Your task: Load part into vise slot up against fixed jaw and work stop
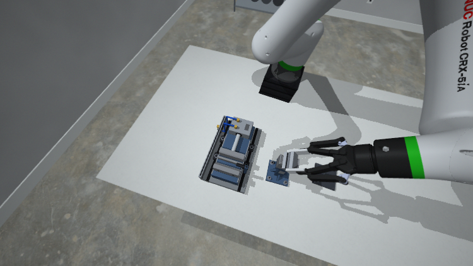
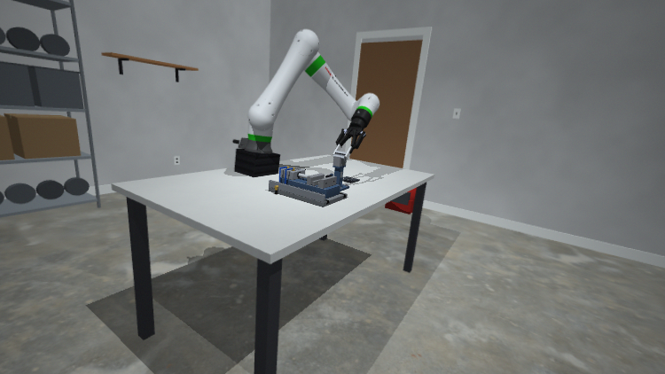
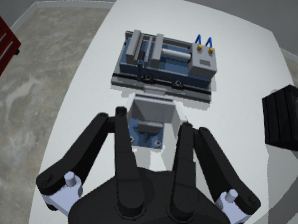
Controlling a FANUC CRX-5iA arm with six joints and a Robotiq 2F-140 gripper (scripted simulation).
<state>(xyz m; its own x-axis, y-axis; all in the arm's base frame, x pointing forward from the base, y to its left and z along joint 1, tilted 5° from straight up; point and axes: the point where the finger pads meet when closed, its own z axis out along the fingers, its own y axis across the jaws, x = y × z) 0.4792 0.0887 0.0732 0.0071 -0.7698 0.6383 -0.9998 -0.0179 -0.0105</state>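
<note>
My hand is 2 cm to the left of the part and 1 cm above it. Round my hand: air cylinder rod (22 cm to the right, 10 cm below, 5 cm behind); then vise (22 cm to the right, 14 cm below, 3 cm behind); then dark infeed plate (17 cm to the left, 17 cm below, 4 cm behind).
</note>
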